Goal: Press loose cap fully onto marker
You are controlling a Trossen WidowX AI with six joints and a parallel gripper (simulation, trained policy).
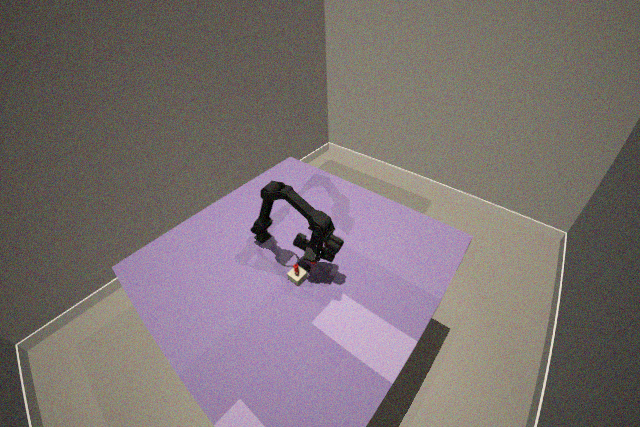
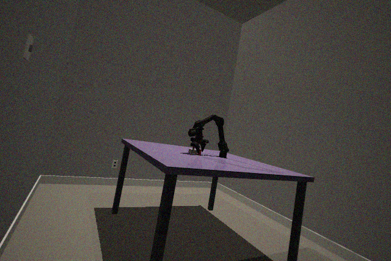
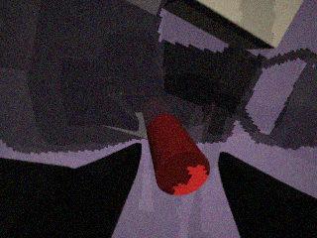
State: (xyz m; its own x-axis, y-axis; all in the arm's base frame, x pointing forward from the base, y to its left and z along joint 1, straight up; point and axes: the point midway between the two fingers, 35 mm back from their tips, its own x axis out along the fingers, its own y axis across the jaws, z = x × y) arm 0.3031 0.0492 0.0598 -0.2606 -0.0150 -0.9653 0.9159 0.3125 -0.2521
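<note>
The red marker is 11 cm to the right of my gripper tip, 4 cm above it and 1 cm ahead of it. From my gripper tip the other things lie so: holder block: 11 cm to the right, 1 cm below, 1 cm ahead; red cap: 1 cm ahead.
</note>
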